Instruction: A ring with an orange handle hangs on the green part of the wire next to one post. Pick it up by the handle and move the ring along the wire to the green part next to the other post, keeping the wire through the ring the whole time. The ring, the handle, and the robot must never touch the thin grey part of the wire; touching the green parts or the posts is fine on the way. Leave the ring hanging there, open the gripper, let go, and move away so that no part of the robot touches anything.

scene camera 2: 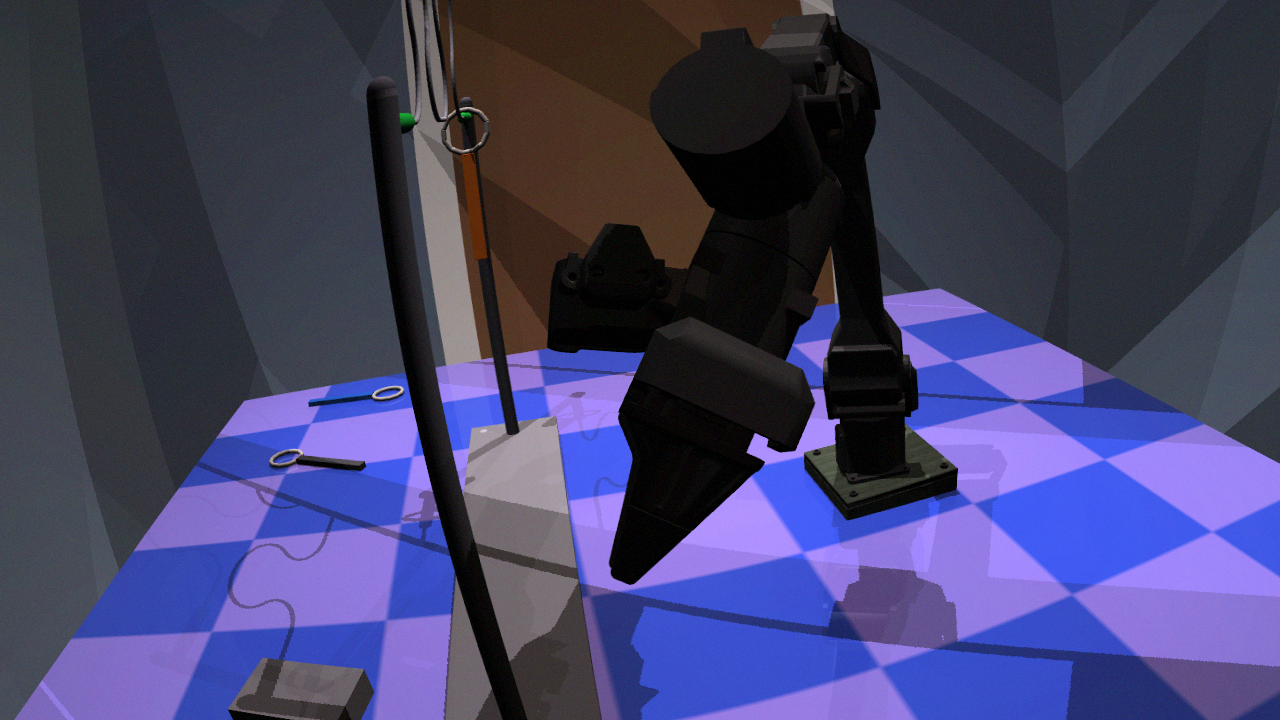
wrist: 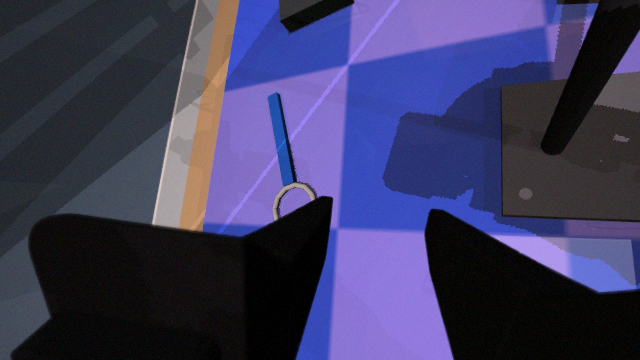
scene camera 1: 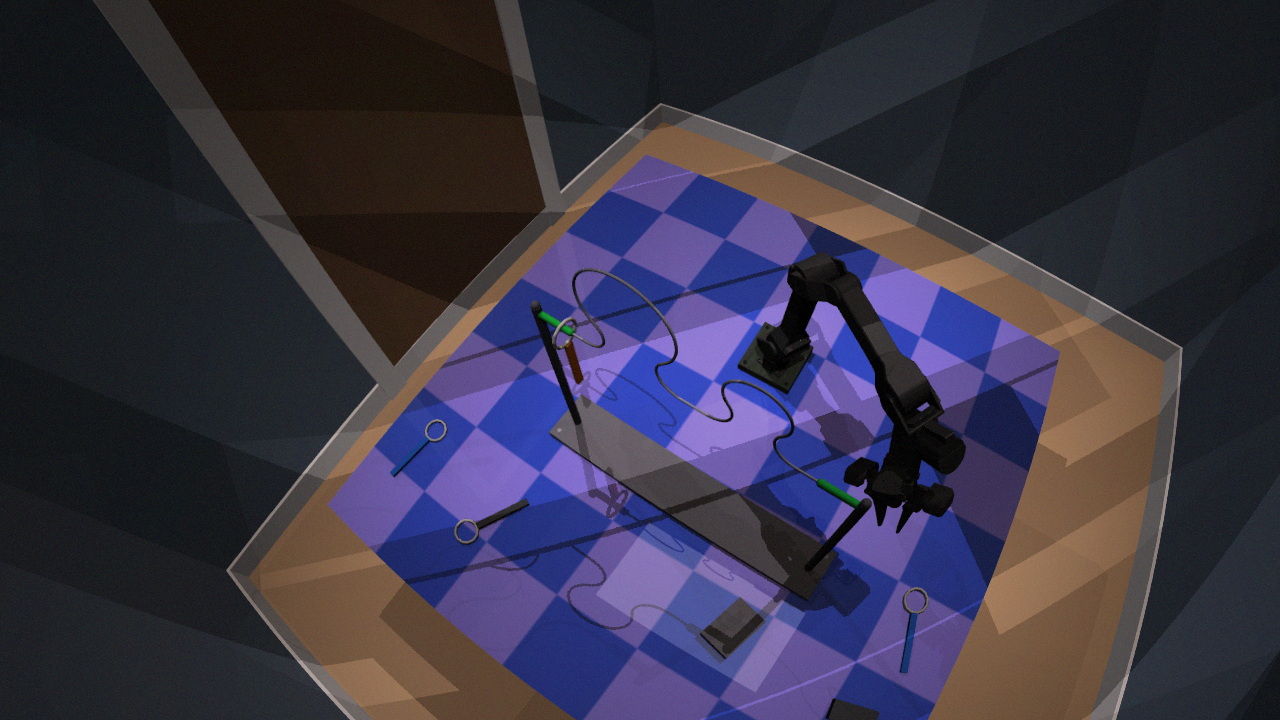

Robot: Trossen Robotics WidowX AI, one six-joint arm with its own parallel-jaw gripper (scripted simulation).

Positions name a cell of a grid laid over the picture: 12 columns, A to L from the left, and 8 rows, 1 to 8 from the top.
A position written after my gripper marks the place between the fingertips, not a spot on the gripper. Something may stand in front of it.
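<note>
From the wrist I see my gripper (wrist: H5) and a blue-handled ring (wrist: F4), while the dark-handled ring is out of frame in the wrist view. That dark-handled ring (scene camera 2: D6) does appear elsewhere, along with a blue-handled ring (scene camera 2: D5) and my gripper (scene camera 2: F7). And there is a grey block (scene camera 1: G7), seen together with my gripper (scene camera 1: I6).
</note>
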